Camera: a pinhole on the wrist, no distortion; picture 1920 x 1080 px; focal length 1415.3 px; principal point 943.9 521.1 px. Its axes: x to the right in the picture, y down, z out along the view. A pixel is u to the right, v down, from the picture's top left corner.
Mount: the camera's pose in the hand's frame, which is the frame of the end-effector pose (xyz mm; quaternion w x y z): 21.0 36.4 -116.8 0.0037 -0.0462 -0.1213 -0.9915
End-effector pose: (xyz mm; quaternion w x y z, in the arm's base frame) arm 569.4 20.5 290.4 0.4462 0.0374 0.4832 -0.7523
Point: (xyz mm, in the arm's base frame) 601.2 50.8 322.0
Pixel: outside the picture
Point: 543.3 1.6 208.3
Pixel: 254.7 785.8
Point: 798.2 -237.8 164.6
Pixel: outside the picture
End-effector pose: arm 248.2 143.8 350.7 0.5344 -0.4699 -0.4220 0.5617
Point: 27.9 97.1 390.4
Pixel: 1413.5 998.9
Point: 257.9 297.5 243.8
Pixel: outside the picture
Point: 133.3 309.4 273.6
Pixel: 181.0 559.6
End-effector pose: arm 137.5 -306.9 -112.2 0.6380 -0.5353 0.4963 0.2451
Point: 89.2 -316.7 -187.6
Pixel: 655.0 380.6
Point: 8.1 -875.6 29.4
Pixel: behind the camera
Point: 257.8 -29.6 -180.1
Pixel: 990.5 955.4
